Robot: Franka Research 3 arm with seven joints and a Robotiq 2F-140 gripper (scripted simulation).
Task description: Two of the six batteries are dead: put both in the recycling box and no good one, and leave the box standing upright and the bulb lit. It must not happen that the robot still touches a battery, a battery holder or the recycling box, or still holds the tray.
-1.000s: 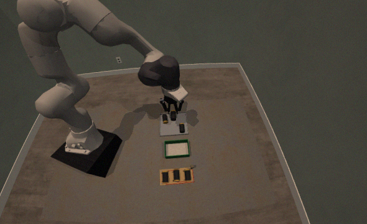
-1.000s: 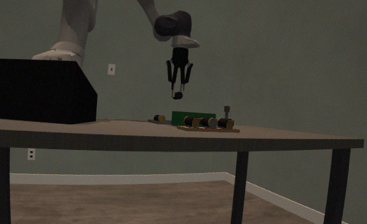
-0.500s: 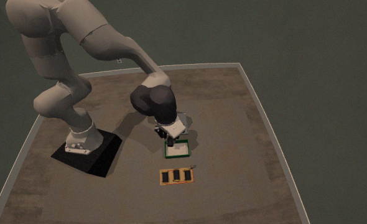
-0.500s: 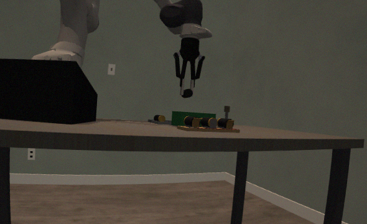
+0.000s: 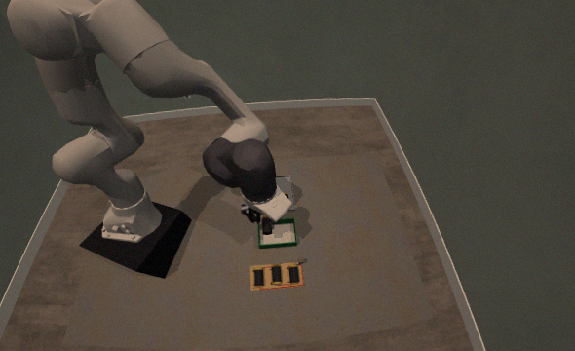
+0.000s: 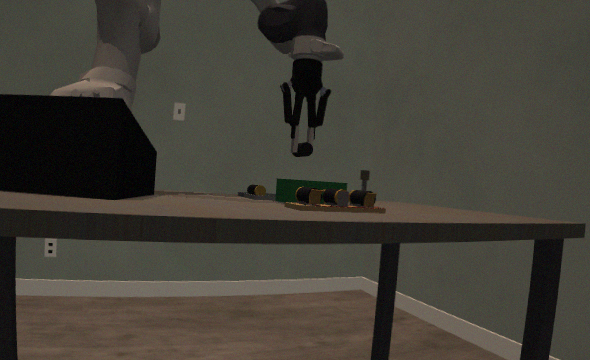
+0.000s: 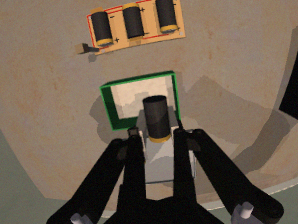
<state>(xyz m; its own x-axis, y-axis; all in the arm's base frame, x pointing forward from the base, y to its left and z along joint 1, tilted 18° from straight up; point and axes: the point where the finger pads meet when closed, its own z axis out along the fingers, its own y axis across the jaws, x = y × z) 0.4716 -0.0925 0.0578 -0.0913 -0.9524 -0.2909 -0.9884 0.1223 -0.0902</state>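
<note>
Now: hand 140 mm above the green recycling box and 30 mm short of it. Round my hand: holder (160 mm to the right, 150 mm below, 10 mm ahead); then bulb (130 mm to the right, 100 mm ahead, 80 mm below); then grey tray (200 mm to the left, 160 mm below, 30 mm ahead).
</note>
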